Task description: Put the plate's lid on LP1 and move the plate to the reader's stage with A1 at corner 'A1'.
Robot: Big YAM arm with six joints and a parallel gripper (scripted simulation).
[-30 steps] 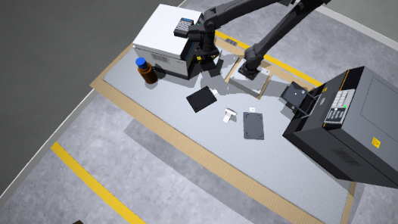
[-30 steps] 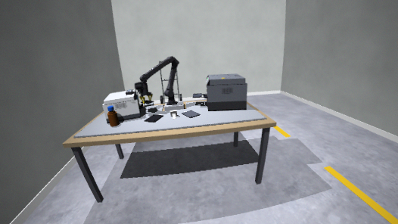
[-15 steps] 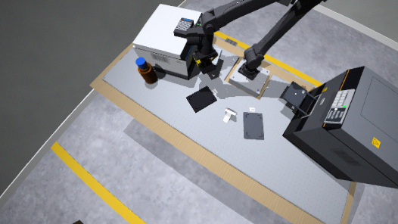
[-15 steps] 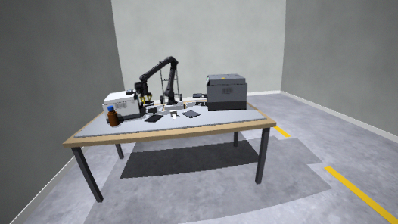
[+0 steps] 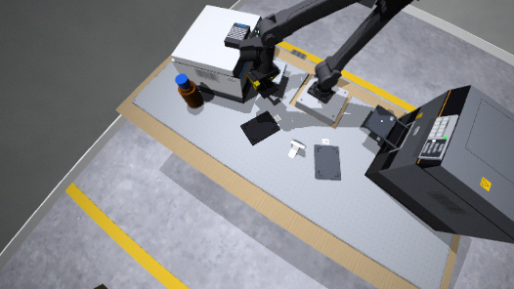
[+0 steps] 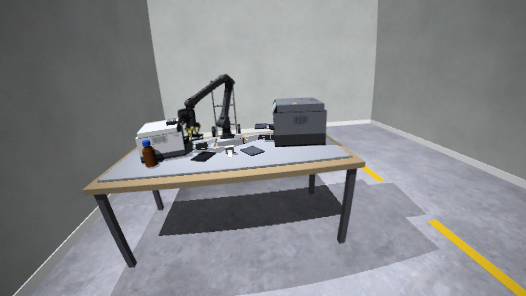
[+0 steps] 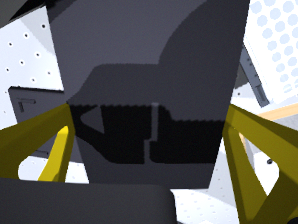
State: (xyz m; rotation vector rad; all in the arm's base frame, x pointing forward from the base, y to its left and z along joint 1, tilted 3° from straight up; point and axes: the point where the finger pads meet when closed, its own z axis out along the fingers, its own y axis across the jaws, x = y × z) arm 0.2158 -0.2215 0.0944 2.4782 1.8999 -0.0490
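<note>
Now: the black bench pad 13 cm below my hand, 13 cm ahead of it and 9 cm to the left of it. Also, from my hand: white well plate 13 cm behind, 5 cm below, 2 cm to the right; then brown capped bottle 28 cm to the right, 23 cm ahead, 2 cm below; then glossy lid right at my hand.
</note>
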